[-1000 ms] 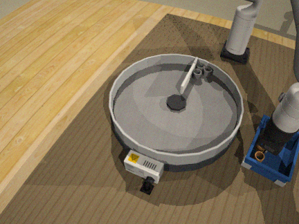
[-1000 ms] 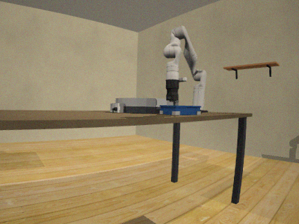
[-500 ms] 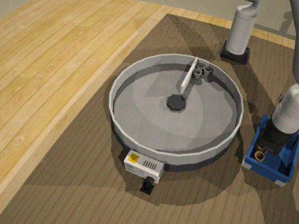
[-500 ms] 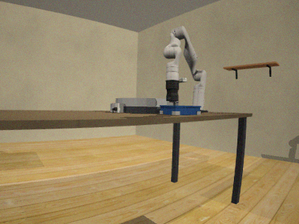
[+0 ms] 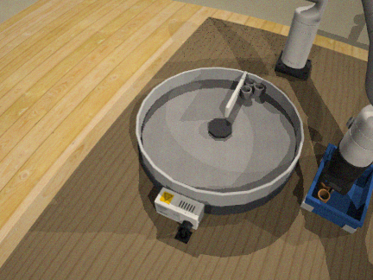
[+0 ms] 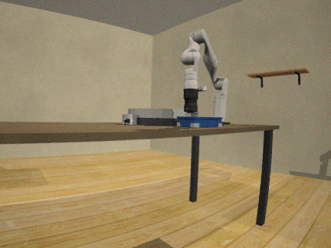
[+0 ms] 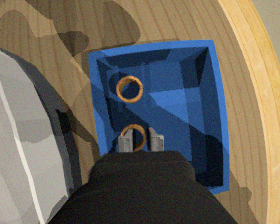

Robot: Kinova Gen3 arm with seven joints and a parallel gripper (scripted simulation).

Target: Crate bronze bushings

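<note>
Now: the blue crate 10 mm behind my hand and 30 mm to the left of it. Also, from my hand: turning table 20 mm behind, 310 mm to the right, 20 mm above.
</note>
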